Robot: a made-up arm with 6 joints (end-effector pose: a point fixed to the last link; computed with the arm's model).
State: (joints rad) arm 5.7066 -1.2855 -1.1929 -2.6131 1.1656 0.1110
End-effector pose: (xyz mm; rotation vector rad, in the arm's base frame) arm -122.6 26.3 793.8 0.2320 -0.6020 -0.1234
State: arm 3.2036 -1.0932 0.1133 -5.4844 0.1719 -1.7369
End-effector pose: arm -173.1 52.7 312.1 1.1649 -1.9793 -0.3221
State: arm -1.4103 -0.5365 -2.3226 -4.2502 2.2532 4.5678
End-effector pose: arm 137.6 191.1 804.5 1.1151 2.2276 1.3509
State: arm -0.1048 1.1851 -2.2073 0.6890 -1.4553 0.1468
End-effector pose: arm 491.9 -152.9 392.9 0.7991 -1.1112 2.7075
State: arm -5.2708 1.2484 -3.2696 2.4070 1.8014 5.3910
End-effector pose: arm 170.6 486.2 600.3 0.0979 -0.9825 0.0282
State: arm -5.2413 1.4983 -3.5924 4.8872 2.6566 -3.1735
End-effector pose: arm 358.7 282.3 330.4 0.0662 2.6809 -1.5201
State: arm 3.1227 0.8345 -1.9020 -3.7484 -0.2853 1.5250
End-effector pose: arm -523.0 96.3 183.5 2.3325 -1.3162 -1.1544
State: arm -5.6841 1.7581 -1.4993 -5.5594 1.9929 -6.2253
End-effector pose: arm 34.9 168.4 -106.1 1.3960 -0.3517 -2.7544
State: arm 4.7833 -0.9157 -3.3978 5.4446 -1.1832 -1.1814
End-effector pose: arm 101.3 448.3 392.6 -2.0740 0.3389 -0.7884
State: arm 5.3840 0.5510 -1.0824 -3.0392 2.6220 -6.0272
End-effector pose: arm 285.7 -387.7 443.4 0.0374 -0.0388 -0.7316
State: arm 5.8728 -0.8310 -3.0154 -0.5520 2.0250 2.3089
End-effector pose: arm -297.9 25.7 774.0 0.3199 1.4758 -1.1378
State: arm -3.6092 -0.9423 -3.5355 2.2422 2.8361 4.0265
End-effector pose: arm 276.8 -274.5 359.5 -1.8526 -1.0931 1.0351
